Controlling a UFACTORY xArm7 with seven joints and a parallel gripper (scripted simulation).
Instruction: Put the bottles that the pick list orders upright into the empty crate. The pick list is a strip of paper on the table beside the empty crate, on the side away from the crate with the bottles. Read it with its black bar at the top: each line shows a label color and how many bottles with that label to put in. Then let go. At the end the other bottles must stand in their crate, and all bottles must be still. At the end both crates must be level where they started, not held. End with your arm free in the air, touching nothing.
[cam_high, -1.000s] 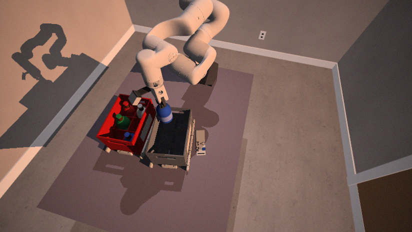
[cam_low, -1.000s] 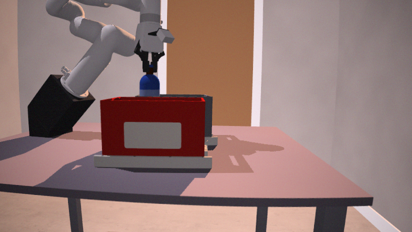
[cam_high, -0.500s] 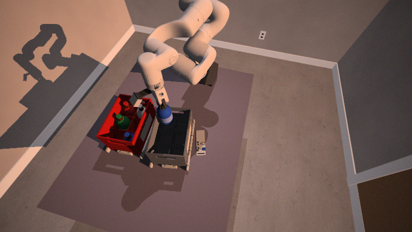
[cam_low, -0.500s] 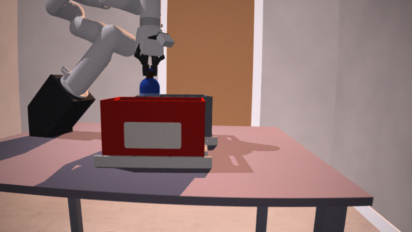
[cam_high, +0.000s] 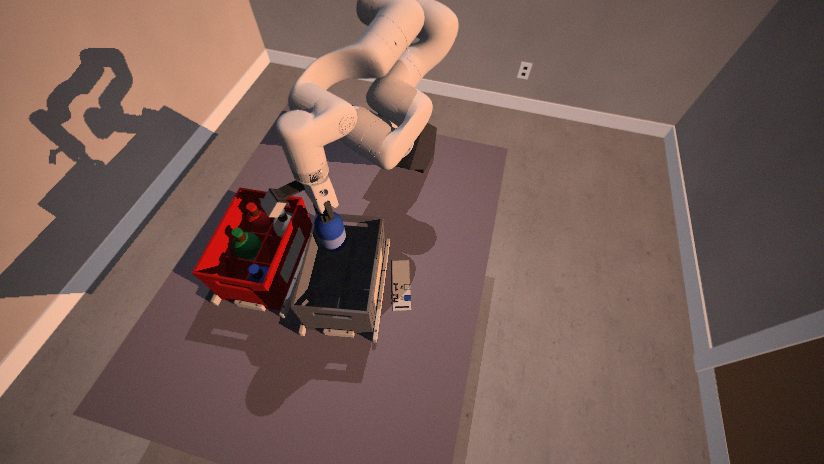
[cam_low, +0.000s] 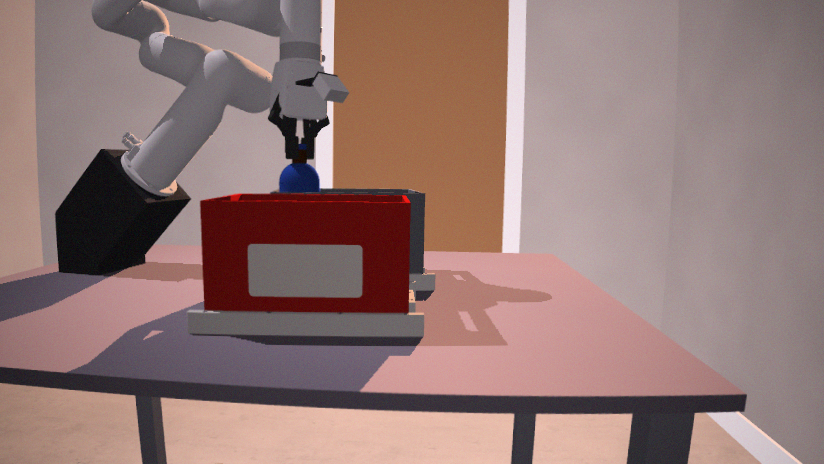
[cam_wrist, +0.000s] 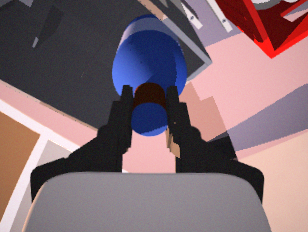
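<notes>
My gripper is now 170 mm above the grey crate, 90 mm short of it and 40 mm to the right of it. Round my hand: red bottle: 230 mm to the right, 170 mm below, 60 mm behind; then white bottle: 170 mm below, 150 mm to the right, 50 mm behind; then red crate: 200 mm to the right, 170 mm below, 30 mm ahead.
</notes>
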